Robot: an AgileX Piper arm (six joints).
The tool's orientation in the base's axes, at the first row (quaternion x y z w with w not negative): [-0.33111, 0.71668, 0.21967, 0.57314]
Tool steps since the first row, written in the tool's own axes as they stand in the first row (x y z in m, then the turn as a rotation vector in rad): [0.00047, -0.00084, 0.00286, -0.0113, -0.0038, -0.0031]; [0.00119, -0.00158, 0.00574, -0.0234, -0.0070, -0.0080]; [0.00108, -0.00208, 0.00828, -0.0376, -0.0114, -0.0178]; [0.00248, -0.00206, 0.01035, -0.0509, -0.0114, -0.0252]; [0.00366, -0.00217, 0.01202, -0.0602, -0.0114, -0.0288]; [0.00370, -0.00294, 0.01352, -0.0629, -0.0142, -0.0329]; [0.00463, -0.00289, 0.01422, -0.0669, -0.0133, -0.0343]
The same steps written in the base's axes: [0.00249, 0.00131, -0.00111, 0.0021, -0.0022, 0.0119]; [0.00488, 0.00264, -0.00246, 0.0026, -0.0051, 0.0251]; [0.00697, 0.00409, -0.00295, 0.0009, -0.0118, 0.0415]; [0.00819, 0.00523, -0.00482, -0.0025, -0.0140, 0.0562]; [0.00925, 0.00605, -0.00636, -0.0037, -0.0144, 0.0660]; [0.01082, 0.00655, -0.00672, -0.0041, -0.0185, 0.0699]; [0.01114, 0.00687, -0.00780, -0.0052, -0.0180, 0.0740]
